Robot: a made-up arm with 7 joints.
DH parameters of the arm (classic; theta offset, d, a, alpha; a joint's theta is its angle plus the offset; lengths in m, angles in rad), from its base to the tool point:
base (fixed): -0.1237 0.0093 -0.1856 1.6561
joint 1: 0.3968 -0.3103 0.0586 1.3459
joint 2: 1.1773 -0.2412 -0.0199 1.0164
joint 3: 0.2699 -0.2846 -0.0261 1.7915
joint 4: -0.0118 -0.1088 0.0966 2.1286
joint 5: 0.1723 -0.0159 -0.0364 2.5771
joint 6: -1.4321 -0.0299 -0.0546 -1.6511
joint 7: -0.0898 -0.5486 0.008 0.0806
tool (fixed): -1.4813 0.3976 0 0
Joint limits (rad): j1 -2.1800..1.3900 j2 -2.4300..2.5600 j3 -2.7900..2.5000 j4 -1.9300..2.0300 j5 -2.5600..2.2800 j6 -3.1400..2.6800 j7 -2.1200..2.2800
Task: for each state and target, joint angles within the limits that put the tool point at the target. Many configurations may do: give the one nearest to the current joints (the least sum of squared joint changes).
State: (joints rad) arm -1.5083 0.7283 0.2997 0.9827 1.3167 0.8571 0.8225
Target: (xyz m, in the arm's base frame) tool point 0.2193 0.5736 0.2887
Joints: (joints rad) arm -1.6125 0.5657 0.8351 1.2379 1.0003 1.1076 0.8355
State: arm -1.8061 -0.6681 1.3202 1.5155 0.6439 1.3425 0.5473
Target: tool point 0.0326 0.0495 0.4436
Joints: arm -1.1183 -1.1886 0.5203 2.0024 0.7599 0.8637 0.5306
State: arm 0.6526 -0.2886 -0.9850 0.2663 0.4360 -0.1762 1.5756
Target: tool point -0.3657 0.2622 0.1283
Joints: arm 0.0365 -0.0653 -0.7924 0.0131 0.7335 0.1275 1.3856
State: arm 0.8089 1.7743 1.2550 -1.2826 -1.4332 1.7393 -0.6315
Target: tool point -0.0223 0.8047 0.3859
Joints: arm 0.0584 2.0823 1.2615 -1.1513 -1.7144 1.9692 -0.6483
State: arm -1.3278 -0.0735 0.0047 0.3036 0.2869 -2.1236 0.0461
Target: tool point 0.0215 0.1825 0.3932
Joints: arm -1.5754 0.3630 -0.1144 -0.0962 0.5887 -2.4235 -0.0041
